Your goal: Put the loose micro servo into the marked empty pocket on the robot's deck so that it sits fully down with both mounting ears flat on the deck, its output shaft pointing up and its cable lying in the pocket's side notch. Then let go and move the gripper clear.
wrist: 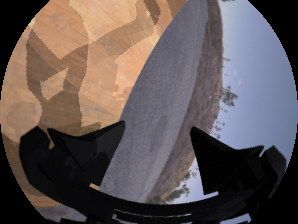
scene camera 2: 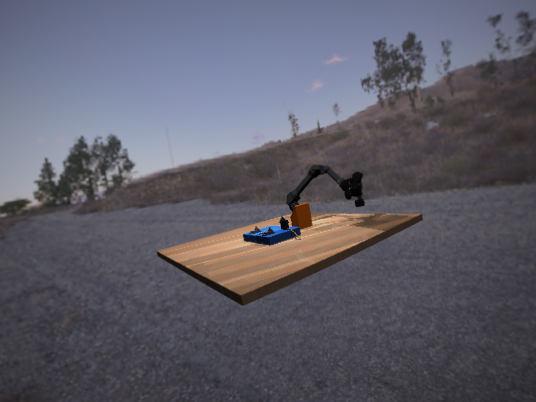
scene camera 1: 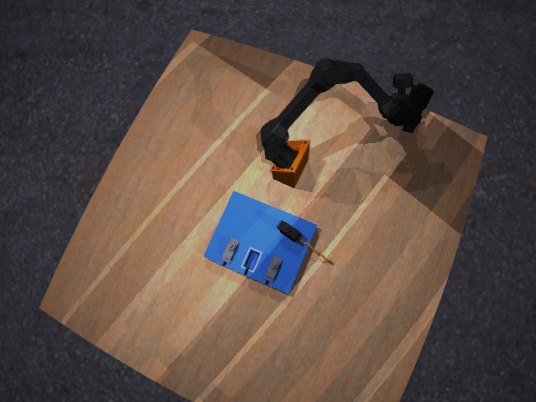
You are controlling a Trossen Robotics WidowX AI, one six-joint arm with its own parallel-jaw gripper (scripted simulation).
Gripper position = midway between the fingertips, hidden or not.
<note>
My gripper (wrist: 158, 127) is open and holds nothing. Further things: a blue deck (scene camera 1: 253, 223).
</note>
